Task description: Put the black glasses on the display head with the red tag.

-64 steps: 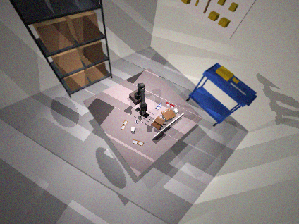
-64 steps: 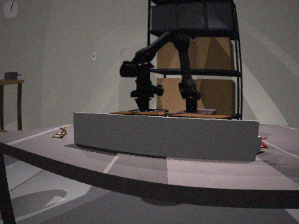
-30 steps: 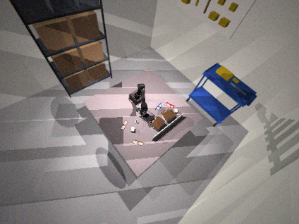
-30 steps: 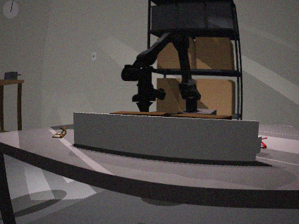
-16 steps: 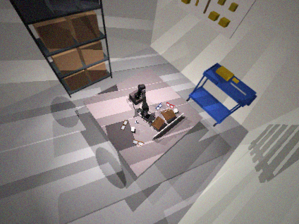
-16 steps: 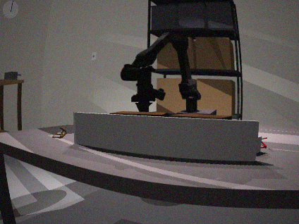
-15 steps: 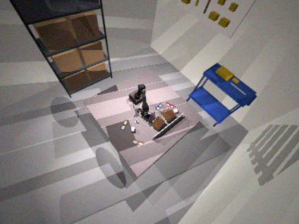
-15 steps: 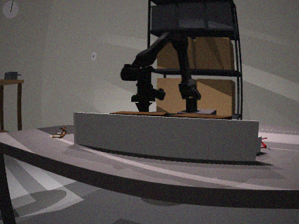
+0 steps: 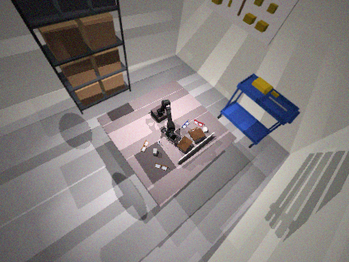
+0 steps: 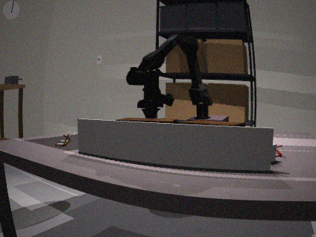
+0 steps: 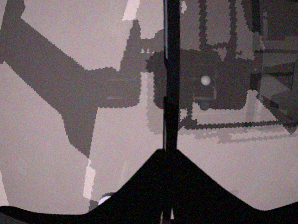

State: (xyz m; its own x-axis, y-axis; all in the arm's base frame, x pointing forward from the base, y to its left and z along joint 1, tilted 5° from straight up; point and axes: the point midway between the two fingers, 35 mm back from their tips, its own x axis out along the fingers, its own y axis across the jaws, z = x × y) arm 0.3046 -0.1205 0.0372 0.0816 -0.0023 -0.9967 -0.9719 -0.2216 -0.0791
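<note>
Right now my gripper tip is 2 cm past the peg, 12 cm to the left of it and 4 cm above it. From my gripper tip the other things lie so: white wall 31 cm ahead, 18 cm to the left, 1 cm below.
</note>
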